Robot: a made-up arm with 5 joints. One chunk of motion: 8 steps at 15 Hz.
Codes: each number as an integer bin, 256 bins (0 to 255) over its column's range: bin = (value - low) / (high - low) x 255, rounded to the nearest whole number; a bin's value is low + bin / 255 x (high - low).
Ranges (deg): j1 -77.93..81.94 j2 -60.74..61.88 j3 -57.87..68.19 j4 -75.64..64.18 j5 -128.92..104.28
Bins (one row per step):
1: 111 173 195 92 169
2: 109 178 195 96 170
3: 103 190 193 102 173
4: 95 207 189 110 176
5: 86 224 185 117 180
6: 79 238 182 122 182
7: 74 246 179 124 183
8: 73 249 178 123 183
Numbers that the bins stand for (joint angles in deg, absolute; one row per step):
1: -8.34 22.45 38.53 -25.20 25.63
2: -9.59 24.85 38.53 -23.00 26.55
3: -13.36 30.62 37.54 -19.71 29.29
4: -18.37 38.80 35.56 -15.33 32.03
5: -24.01 46.97 33.59 -11.49 35.69
6: -28.40 53.71 32.10 -8.75 37.52
7: -31.54 57.55 30.62 -7.65 38.44
8: -32.16 58.99 30.12 -8.20 38.44

